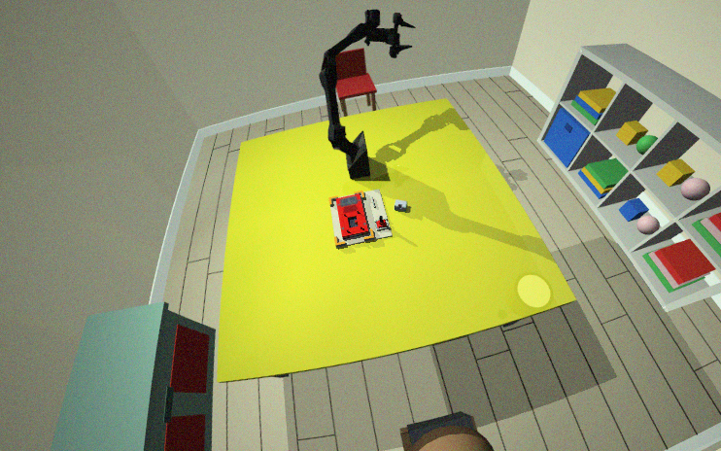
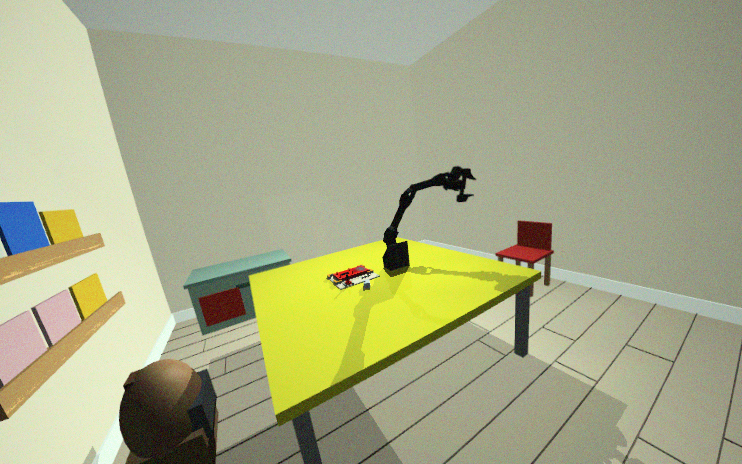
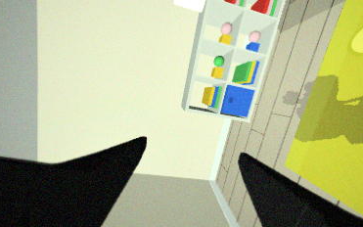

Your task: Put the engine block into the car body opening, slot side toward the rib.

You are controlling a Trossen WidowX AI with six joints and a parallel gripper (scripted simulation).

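Right now the engine block is 57 cm ahead of my gripper tip, 31 cm to the right of it and 43 cm below it.
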